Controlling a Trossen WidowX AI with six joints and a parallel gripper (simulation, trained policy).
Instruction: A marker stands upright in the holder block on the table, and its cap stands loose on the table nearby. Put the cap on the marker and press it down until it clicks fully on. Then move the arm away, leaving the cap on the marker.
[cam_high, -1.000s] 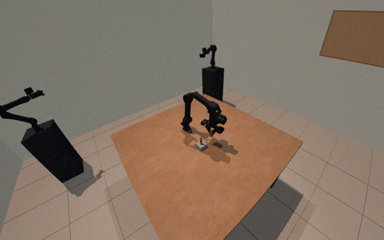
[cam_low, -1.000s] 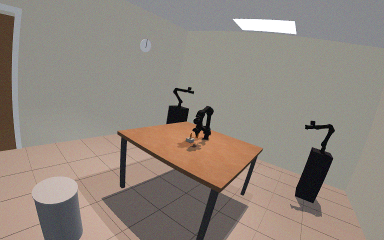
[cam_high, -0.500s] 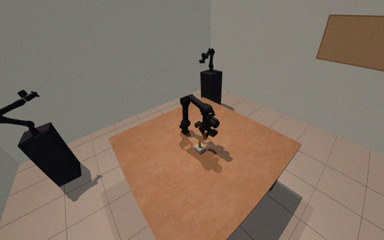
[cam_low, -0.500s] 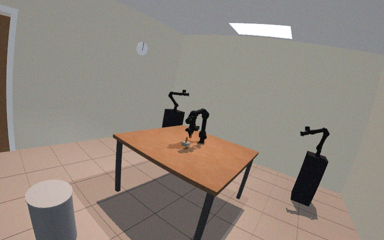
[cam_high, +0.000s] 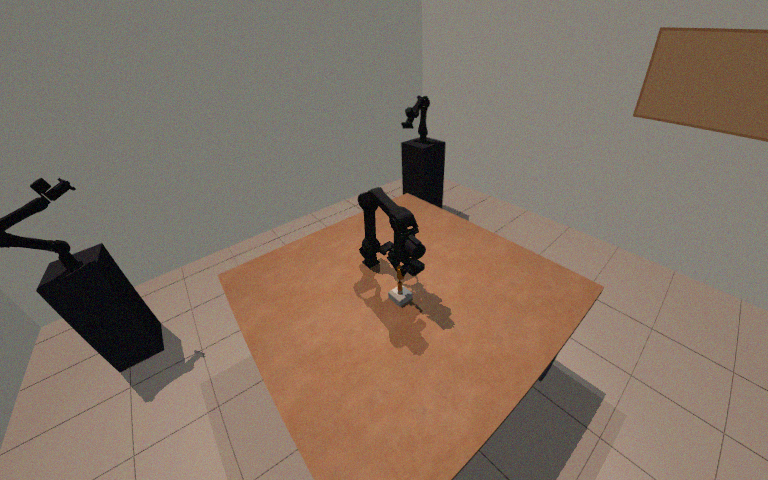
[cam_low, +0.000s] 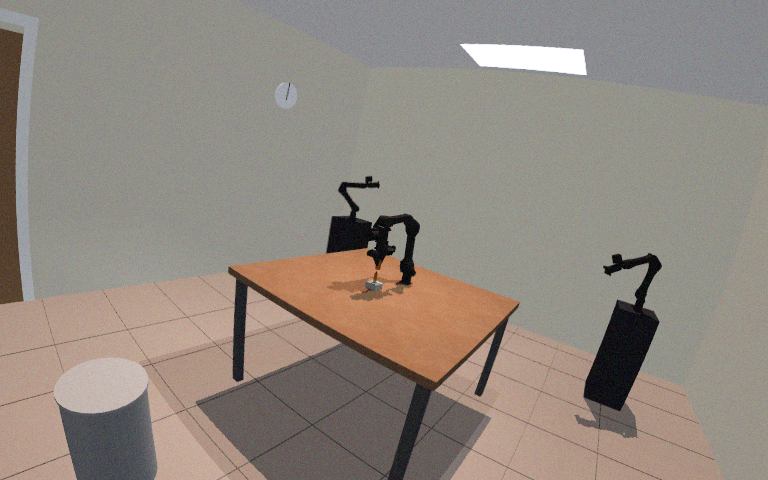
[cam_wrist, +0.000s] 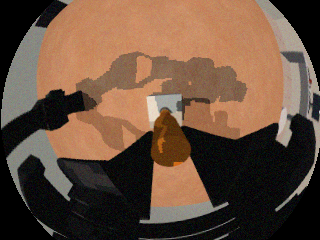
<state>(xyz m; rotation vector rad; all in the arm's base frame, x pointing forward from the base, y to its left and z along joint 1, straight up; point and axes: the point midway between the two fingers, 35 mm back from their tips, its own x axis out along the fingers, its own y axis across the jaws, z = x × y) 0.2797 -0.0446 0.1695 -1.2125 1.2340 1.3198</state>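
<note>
My gripper tip is 60 mm above the orange marker and 10 mm to the left of it. From my gripper tip the other things lie so: orange cap: 10 mm above; white holder block: 120 mm below, 10 mm to the right.
</note>
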